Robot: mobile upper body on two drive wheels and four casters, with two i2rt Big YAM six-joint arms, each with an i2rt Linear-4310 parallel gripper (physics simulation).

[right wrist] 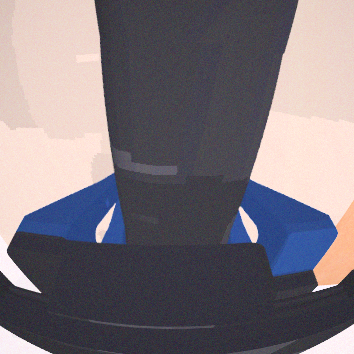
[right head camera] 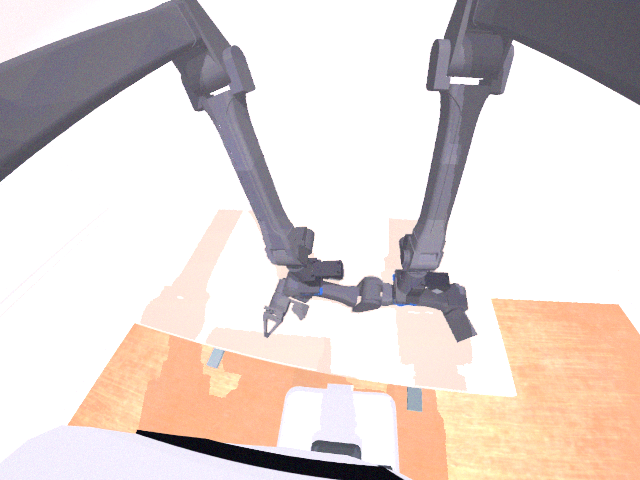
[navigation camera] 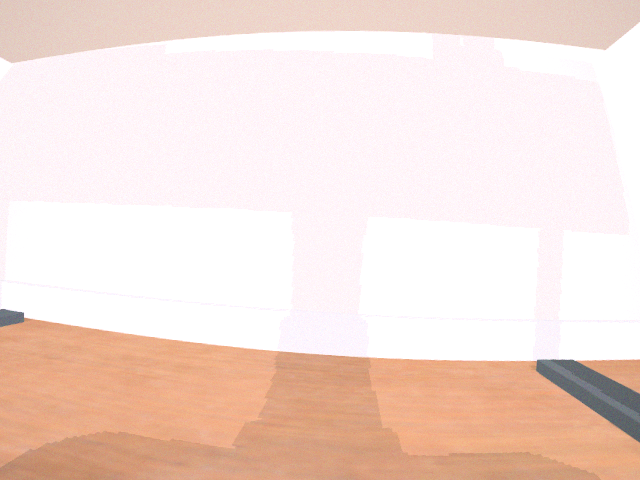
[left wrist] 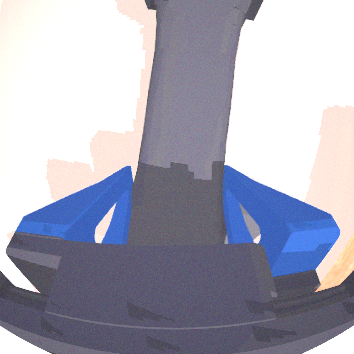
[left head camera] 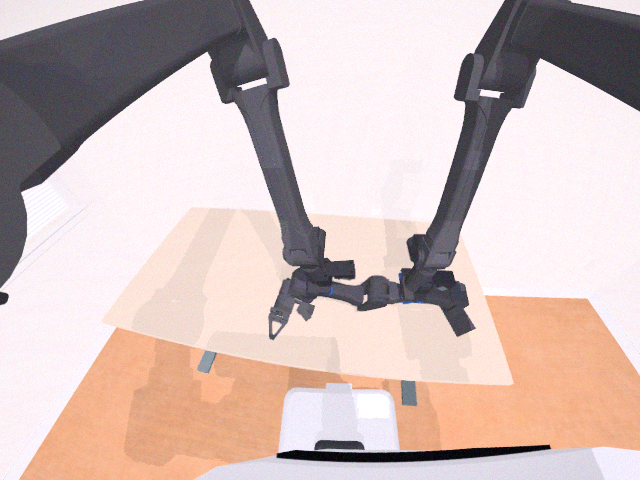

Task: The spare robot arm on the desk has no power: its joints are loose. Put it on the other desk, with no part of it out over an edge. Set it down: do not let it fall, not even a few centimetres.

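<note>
The dark spare arm (left head camera: 378, 290) (right head camera: 370, 292) (left wrist: 192, 90) (right wrist: 195, 90) stretches sideways over the pale desk (left head camera: 488, 364) (right head camera: 491, 374). Its small gripper with triangular fingers is at the picture's left, its blocky end at the right. Both head views show it inside the desk top's outline, the blocky end nearest the right edge. My left gripper (left head camera: 326, 290) (right head camera: 317, 290) (left wrist: 176, 174) is shut on a link towards the left end. My right gripper (left head camera: 406, 290) (right head camera: 402, 291) (right wrist: 175, 173) is shut on a wider link towards the right end. Whether the spare arm touches the desk I cannot tell.
The desk's near edge lies across the picture above my white base (left head camera: 305, 413) (right head camera: 305, 413). Grey desk feet (left head camera: 206, 361) (left head camera: 408, 392) (right head camera: 215, 357) (right head camera: 414, 399) (navigation camera: 594, 392) stand on the orange floor (left head camera: 558, 351). The navigation view shows the desk's underside (navigation camera: 310, 12) overhead and a pale wall (navigation camera: 320, 129).
</note>
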